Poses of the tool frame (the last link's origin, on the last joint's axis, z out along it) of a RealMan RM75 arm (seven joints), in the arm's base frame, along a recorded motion.
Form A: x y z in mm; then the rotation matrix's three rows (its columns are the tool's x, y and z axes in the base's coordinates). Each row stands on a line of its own.
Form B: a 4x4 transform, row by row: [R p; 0 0 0 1], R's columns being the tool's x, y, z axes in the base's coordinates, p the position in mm. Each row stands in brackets. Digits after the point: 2 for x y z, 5 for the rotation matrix.
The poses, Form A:
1:
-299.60 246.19 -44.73
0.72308 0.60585 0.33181
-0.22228 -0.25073 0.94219
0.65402 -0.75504 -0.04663
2:
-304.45 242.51 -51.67
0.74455 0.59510 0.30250
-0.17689 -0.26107 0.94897
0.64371 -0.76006 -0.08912
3:
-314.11 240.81 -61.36
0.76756 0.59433 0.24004
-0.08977 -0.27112 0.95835
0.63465 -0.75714 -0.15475
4:
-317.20 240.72 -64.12
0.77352 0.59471 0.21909
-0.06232 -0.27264 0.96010
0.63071 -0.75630 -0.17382
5:
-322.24 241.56 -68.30
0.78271 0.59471 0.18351
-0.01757 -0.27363 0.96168
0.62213 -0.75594 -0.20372
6:
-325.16 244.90 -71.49
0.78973 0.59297 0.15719
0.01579 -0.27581 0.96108
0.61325 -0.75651 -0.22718
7:
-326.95 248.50 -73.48
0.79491 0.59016 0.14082
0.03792 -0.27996 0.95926
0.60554 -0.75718 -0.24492
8:
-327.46 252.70 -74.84
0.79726 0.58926 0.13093
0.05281 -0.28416 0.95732
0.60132 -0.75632 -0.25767
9:
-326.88 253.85 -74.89
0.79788 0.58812 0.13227
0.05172 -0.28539 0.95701
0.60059 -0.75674 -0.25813
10:
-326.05 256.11 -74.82
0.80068 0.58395 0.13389
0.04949 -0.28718 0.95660
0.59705 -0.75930 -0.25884
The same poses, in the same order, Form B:
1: [[0.72308 0.60585 0.33181 -299.60], [-0.22228 -0.25073 0.94219 246.19], [0.65402 -0.75504 -0.04663 -44.73], [0 0 0 1]]
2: [[0.74455 0.59510 0.30250 -304.45], [-0.17689 -0.26107 0.94897 242.51], [0.64371 -0.76006 -0.08912 -51.67], [0 0 0 1]]
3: [[0.76756 0.59433 0.24004 -314.11], [-0.08977 -0.27112 0.95835 240.81], [0.63465 -0.75714 -0.15475 -61.36], [0 0 0 1]]
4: [[0.77352 0.59471 0.21909 -317.20], [-0.06232 -0.27264 0.96010 240.72], [0.63071 -0.75630 -0.17382 -64.12], [0 0 0 1]]
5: [[0.78271 0.59471 0.18351 -322.24], [-0.01757 -0.27363 0.96168 241.56], [0.62213 -0.75594 -0.20372 -68.30], [0 0 0 1]]
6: [[0.78973 0.59297 0.15719 -325.16], [0.01579 -0.27581 0.96108 244.90], [0.61325 -0.75651 -0.22718 -71.49], [0 0 0 1]]
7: [[0.79491 0.59016 0.14082 -326.95], [0.03792 -0.27996 0.95926 248.50], [0.60554 -0.75718 -0.24492 -73.48], [0 0 0 1]]
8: [[0.79726 0.58926 0.13093 -327.46], [0.05281 -0.28416 0.95732 252.70], [0.60132 -0.75632 -0.25767 -74.84], [0 0 0 1]]
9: [[0.79788 0.58812 0.13227 -326.88], [0.05172 -0.28539 0.95701 253.85], [0.60059 -0.75674 -0.25813 -74.89], [0 0 0 1]]
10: [[0.80068 0.58395 0.13389 -326.05], [0.04949 -0.28718 0.95660 256.11], [0.59705 -0.75930 -0.25884 -74.82], [0 0 0 1]]
